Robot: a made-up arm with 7 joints. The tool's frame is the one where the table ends.
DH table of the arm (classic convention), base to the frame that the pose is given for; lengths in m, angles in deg. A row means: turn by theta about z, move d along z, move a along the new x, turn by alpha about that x. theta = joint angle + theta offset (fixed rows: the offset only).
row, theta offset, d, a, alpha
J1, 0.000, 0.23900, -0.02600, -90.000
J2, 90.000, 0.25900, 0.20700, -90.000
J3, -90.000, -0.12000, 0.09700, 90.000
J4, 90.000, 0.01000, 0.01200, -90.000
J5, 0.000, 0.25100, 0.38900, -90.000
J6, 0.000, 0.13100, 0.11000, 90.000
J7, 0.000, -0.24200, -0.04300, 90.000
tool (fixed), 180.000, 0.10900, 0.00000, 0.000
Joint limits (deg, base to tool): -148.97..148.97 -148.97..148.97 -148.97..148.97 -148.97..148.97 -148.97..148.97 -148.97..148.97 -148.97..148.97
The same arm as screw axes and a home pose.
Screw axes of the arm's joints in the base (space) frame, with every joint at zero. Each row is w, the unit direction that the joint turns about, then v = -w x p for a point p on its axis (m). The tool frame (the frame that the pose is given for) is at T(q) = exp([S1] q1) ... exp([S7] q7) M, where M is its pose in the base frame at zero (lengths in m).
S1 = (0, 0, 1, 0.0000, 0.0000, 0.0000)
S2 = (0, 1, 0, -0.2390, 0.0000, -0.0260)
S3 = (-1, 0, 0, 0.0000, -0.0320, 0.2590)
S4 = (0, 0, 1, 0.3560, -0.0940, 0.0000)
S5 = (0, -1, 0, 0.0420, 0.0000, -0.0820)
S6 = (0, 0, -1, -0.1050, -0.3070, 0.0000)
S7 = (0, -1, 0, -0.0890, 0.0000, 0.4170)
M =
1 0 0 -0.3740
0 1 0 0.3470
0 0 1 0.0200
0 0 0 1
Joint limits (rad, base to tool): -2.6000..2.6000 -2.6000..2.6000 -2.6000..2.6000 -2.6000..2.6000 -2.6000..2.6000 -2.6000..2.6000 -2.6000..2.6000

